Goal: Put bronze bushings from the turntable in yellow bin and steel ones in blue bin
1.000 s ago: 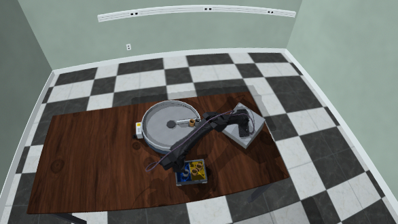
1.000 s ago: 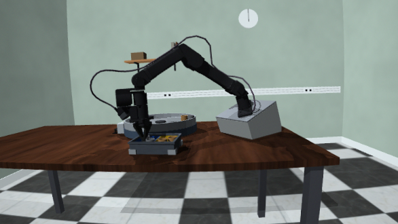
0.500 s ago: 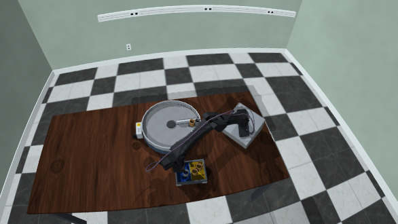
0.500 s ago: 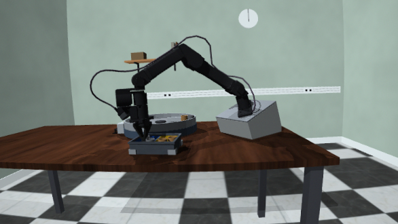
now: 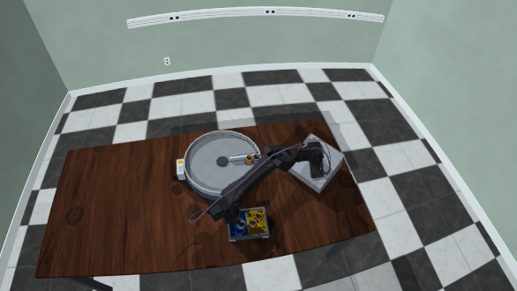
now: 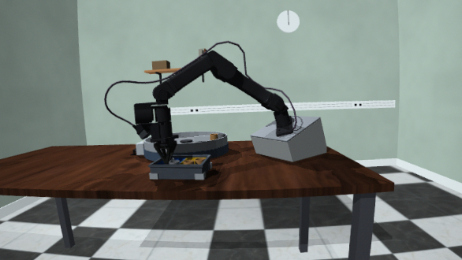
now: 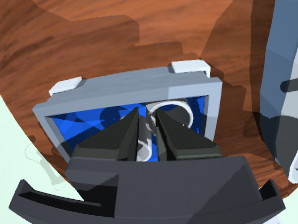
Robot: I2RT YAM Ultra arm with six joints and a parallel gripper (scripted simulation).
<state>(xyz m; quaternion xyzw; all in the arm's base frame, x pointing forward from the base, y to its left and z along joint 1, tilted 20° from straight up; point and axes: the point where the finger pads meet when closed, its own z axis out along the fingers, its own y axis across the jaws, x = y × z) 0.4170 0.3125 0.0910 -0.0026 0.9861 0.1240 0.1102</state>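
My gripper is now 30 mm above the blue bin, 20 mm to the right of it and 20 mm past it. The rest, counted from my hand: grey turntable (340 mm to the right, 90 mm ahead, 10 mm above); then yellow bin (110 mm behind, 30 mm below); then bin tray (70 mm behind, 20 mm below, 10 mm to the left).
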